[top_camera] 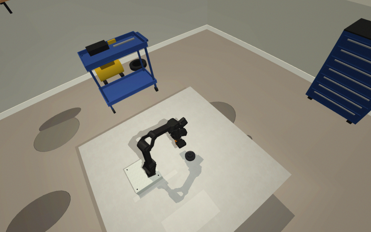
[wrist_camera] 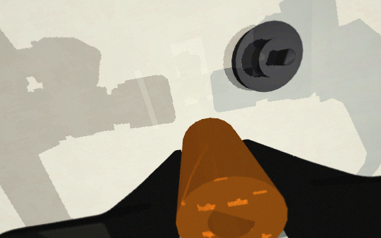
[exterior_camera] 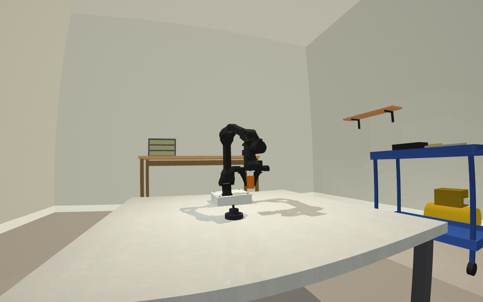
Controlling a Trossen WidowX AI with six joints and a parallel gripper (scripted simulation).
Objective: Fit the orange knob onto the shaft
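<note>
Now: the dark round pedestal 11 cm below my gripper tip, 9 cm to the right of it and 6 cm ahead of it. From my gripper tip the other things lie so: orange knob (2 cm above).
</note>
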